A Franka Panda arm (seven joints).
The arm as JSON. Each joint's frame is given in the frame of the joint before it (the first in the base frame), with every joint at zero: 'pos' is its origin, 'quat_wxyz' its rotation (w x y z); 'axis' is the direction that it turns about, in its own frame. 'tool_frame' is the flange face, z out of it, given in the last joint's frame.
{
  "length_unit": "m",
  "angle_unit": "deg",
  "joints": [
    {
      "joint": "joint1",
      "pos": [
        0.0,
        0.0,
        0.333
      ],
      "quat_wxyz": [
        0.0,
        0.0,
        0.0,
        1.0
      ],
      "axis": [
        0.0,
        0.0,
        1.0
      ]
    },
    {
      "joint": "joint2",
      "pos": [
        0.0,
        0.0,
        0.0
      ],
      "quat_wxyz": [
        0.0,
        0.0,
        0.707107,
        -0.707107
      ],
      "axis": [
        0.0,
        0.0,
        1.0
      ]
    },
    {
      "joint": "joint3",
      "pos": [
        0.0,
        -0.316,
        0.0
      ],
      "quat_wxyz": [
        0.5,
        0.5,
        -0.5,
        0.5
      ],
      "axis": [
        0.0,
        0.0,
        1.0
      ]
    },
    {
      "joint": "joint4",
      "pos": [
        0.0,
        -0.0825,
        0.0
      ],
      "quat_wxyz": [
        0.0,
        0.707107,
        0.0,
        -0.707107
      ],
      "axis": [
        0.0,
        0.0,
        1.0
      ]
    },
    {
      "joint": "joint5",
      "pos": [
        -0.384,
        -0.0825,
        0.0
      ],
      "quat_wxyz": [
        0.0,
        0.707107,
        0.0,
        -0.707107
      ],
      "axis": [
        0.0,
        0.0,
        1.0
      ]
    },
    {
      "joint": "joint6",
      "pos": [
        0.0,
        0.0,
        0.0
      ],
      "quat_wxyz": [
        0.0,
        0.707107,
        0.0,
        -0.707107
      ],
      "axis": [
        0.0,
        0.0,
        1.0
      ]
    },
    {
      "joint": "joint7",
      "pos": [
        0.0,
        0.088,
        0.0
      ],
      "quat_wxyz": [
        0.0,
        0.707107,
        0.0,
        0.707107
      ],
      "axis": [
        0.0,
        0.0,
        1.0
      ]
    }
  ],
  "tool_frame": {
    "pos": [
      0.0,
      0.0,
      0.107
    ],
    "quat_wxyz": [
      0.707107,
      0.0,
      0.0,
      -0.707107
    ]
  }
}
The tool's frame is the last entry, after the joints.
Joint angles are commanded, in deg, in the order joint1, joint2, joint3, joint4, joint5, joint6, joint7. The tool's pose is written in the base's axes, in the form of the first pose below.
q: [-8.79 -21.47 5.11 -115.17 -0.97 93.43 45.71]
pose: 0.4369 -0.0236 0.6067 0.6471 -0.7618 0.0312 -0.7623 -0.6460 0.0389
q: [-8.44 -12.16 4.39 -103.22 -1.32 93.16 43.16]
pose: 0.4905 -0.0331 0.6307 0.6780 -0.7331 0.0530 -0.7343 -0.6788 0.0039
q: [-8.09 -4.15 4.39 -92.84 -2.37 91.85 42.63]
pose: 0.5340 -0.0372 0.6434 0.6887 -0.7214 0.0721 -0.7232 -0.6907 -0.0027
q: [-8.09 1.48 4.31 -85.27 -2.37 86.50 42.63]
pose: 0.5553 -0.0420 0.6436 0.6878 -0.7255 0.0235 -0.7259 -0.6871 0.0318
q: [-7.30 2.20 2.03 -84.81 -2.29 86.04 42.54]
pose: 0.5571 -0.0563 0.6396 0.6699 -0.7423 0.0136 -0.7422 -0.6691 0.0398
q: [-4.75 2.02 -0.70 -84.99 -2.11 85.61 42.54]
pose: 0.5552 -0.0570 0.6393 0.6676 -0.7445 0.0072 -0.7440 -0.6667 0.0439
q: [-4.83 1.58 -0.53 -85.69 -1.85 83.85 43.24]
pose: 0.5495 -0.0552 0.6353 0.6588 -0.7520 -0.0212 -0.7497 -0.6586 0.0645
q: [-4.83 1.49 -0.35 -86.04 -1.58 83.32 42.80]
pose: 0.5481 -0.0529 0.6326 0.6664 -0.7448 -0.0350 -0.7417 -0.6670 0.0702
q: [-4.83 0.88 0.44 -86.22 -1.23 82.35 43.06]
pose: 0.5437 -0.0443 0.6356 0.6728 -0.7384 -0.0459 -0.7350 -0.6742 0.0721
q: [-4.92 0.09 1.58 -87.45 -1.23 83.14 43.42]
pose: 0.5416 -0.0341 0.6344 0.6822 -0.7300 -0.0410 -0.7270 -0.6832 0.0683
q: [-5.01 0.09 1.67 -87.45 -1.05 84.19 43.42]
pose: 0.5436 -0.0339 0.6358 0.6832 -0.7296 -0.0299 -0.7278 -0.6837 0.0534
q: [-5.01 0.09 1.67 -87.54 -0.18 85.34 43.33]
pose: 0.5460 -0.0322 0.6367 0.6855 -0.7276 -0.0269 -0.7270 -0.6860 0.0297
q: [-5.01 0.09 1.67 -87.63 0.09 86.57 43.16]
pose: 0.5483 -0.0318 0.6378 0.6883 -0.7253 -0.0157 -0.7252 -0.6884 0.0125
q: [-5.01 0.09 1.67 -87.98 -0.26 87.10 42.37]
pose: 0.5492 -0.0326 0.6358 0.6981 -0.7160 -0.0095 -0.7158 -0.6981 0.0147
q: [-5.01 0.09 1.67 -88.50 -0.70 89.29 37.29]
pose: 0.5531 -0.0336 0.6349 0.7587 -0.6512 0.0171 -0.6514 -0.7588 0.0023
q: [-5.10 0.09 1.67 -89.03 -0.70 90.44 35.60]
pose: 0.5551 -0.0346 0.6323 0.7765 -0.6296 0.0258 -0.6297 -0.7768 -0.0035
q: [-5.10 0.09 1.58 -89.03 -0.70 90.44 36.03]
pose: 0.5550 -0.0355 0.6323 0.7708 -0.6366 0.0258 -0.6367 -0.7711 -0.0037
